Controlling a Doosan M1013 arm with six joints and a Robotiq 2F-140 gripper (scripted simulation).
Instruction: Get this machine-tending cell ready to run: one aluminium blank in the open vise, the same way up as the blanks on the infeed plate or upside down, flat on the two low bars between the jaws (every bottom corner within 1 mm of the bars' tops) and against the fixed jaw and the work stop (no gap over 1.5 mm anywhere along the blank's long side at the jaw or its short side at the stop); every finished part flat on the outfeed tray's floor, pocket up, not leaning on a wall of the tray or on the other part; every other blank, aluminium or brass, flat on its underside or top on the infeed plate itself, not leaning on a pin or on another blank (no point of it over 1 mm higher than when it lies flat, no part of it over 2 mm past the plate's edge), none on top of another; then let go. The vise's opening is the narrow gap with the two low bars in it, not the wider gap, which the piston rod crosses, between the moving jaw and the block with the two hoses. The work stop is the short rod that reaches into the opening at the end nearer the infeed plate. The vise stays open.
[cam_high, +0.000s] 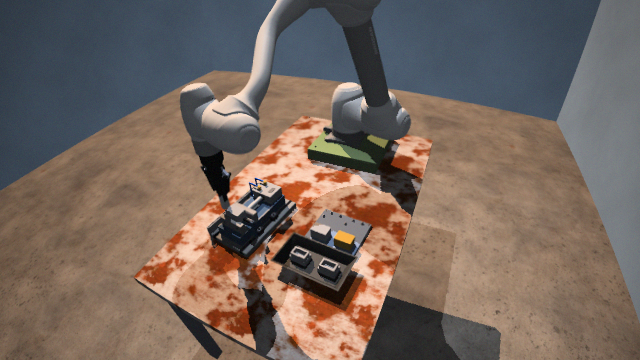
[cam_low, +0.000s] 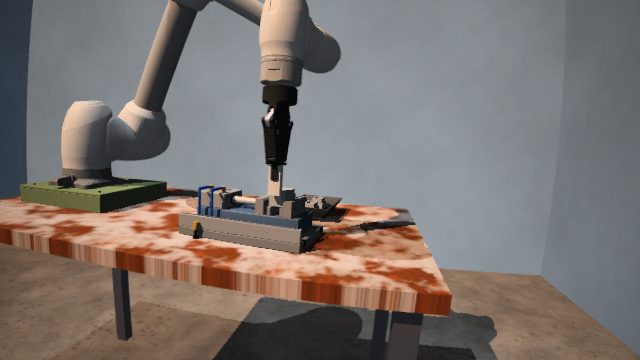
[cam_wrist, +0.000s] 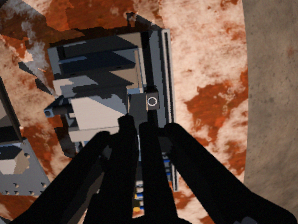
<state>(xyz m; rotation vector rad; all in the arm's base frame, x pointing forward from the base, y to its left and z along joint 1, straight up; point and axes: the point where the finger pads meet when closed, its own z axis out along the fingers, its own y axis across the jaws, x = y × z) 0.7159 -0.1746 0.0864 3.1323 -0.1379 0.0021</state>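
Right now my hand is 80 mm past the piston rod, 60 mm to the right of it and 60 mm above it. From my hand the other things lie so: infeed plate: 140 mm behind, 370 mm to the left, 140 mm below; then vise: 70 mm behind, 60 mm to the left, 100 mm below; then aluminium blank: 100 mm behind, 320 mm to the left, 120 mm below.
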